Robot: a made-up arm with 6 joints. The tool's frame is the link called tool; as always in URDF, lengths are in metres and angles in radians. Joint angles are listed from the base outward.
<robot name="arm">
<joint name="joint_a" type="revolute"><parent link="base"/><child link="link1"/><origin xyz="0.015 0.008 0.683" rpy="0 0 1.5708"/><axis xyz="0 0 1"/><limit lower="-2.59" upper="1.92"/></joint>
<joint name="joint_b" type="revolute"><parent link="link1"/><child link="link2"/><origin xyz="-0.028 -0.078 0.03" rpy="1.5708 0 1.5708"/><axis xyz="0 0 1"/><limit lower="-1.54" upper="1.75"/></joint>
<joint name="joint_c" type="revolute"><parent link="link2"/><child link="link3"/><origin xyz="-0.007 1.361 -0.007" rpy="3.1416 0 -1.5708"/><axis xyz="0 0 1"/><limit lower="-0.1" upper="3.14"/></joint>
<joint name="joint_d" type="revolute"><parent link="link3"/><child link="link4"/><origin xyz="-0.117 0.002 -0.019" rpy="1.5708 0 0"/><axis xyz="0 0 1"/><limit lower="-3.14" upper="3.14"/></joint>
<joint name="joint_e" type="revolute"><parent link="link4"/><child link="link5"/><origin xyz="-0.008 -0.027 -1.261" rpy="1.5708 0 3.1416"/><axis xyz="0 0 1"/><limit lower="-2.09" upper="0.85"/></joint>
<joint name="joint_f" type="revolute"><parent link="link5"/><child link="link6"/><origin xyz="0.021 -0.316 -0.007" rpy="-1.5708 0 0"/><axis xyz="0 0 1"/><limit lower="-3.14" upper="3.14"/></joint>
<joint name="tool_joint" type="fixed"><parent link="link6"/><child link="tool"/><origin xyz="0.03 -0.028 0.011" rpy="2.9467 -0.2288 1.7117"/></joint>
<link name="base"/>
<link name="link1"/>
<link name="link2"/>
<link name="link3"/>
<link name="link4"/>
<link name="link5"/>
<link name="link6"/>
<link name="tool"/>
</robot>
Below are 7 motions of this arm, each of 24 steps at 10 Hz.
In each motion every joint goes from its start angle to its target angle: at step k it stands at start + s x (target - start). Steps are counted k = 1, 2, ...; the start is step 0. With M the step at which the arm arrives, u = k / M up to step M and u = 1 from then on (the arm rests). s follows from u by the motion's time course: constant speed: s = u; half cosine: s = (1 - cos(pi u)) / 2; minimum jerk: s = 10 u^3 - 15 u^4 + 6 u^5.
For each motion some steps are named. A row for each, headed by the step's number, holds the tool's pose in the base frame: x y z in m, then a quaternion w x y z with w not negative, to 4 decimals.
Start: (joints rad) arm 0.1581 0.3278 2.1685 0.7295 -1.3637 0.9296
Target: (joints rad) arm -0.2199 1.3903 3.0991 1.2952 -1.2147 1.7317
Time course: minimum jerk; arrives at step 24
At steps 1, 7, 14, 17, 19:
1: 0.3062 -0.1183 3.3660 0.8078 0.2564 0.5180 0.1159
7: 0.5134 -0.1274 3.2848 0.8041 0.2768 0.5261 0.0077
14: 1.0344 -0.3103 2.8084 0.6907 0.3418 0.5412 -0.3364
17: 1.1384 -0.4196 2.5595 0.6071 0.3645 0.5408 -0.4540
19: 1.1641 -0.4705 2.4400 0.5628 0.3740 0.5393 -0.5025

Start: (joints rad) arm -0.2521 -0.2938 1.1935 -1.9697 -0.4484 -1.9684
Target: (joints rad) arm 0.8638 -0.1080 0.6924 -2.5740 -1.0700 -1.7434
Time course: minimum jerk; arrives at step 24
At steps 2, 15, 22, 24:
2: -0.3102 0.1991 3.5588 0.8144 -0.1984 0.0377 -0.5441
15: 0.2906 0.3393 3.4293 0.9499 -0.2991 -0.0901 0.0114
22: 0.3564 0.5854 3.3140 0.9276 -0.2667 -0.1357 0.2237
24: 0.3564 0.5905 3.3116 0.9268 -0.2658 -0.1364 0.2276

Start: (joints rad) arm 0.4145 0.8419 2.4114 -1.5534 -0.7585 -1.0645
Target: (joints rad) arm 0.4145 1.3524 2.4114 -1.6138 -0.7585 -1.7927
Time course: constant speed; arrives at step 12
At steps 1, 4, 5, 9, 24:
1: 0.9415 0.6117 3.0638 0.6282 -0.1057 -0.2070 -0.7425
4: 1.1998 0.7309 2.9120 0.6957 -0.2045 -0.1701 -0.6672
5: 1.2814 0.7685 2.8539 0.7153 -0.2360 -0.1552 -0.6392
9: 1.5821 0.9067 2.5869 0.7773 -0.3521 -0.0841 -0.5146
24: 1.7777 0.9961 2.3546 0.8060 -0.4263 -0.0200 -0.4101

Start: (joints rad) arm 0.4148 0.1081 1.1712 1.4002 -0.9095 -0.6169
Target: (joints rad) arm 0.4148 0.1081 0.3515 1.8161 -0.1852 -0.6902
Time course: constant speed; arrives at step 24
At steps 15, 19, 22, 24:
15: 1.4186 0.4983 2.9889 0.7846 0.0948 0.5185 0.3264
19: 1.5173 0.5807 2.8158 0.7517 0.0268 0.5810 0.3110
22: 1.5754 0.6360 2.6710 0.7179 -0.0235 0.6268 0.3020
24: 1.6056 0.6691 2.5682 0.6911 -0.0563 0.6565 0.2971

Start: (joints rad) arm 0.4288 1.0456 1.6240 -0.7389 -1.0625 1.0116
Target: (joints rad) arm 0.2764 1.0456 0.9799 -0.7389 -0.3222 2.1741
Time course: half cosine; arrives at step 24
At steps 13, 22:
13: 2.5587 1.0497 1.7739 0.3763 -0.1827 0.8002 0.4297
22: 2.7063 0.8658 1.4222 0.4553 -0.2454 0.8254 0.2262

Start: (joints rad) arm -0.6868 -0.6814 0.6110 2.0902 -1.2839 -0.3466
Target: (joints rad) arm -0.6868 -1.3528 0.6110 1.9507 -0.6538 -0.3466
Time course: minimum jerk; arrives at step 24
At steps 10, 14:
10: -1.0249 0.5653 3.0037 0.8339 0.3627 -0.1756 -0.3770
14: -1.3328 0.8585 2.7503 0.8754 0.2713 -0.2013 -0.3458

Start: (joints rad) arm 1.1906 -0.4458 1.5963 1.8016 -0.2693 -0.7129
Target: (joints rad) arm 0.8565 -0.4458 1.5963 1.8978 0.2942 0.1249
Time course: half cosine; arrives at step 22
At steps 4, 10, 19, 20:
4: -0.4690 -1.2322 3.2804 0.7339 0.0606 -0.1689 0.6551
10: -0.6602 -1.1173 3.2924 0.8743 -0.0032 -0.1420 0.4642
19: -0.8837 -0.8830 3.2895 0.9819 -0.0801 -0.1249 0.1173
20: -0.8920 -0.8706 3.2888 0.9836 -0.0831 -0.1249 0.1000

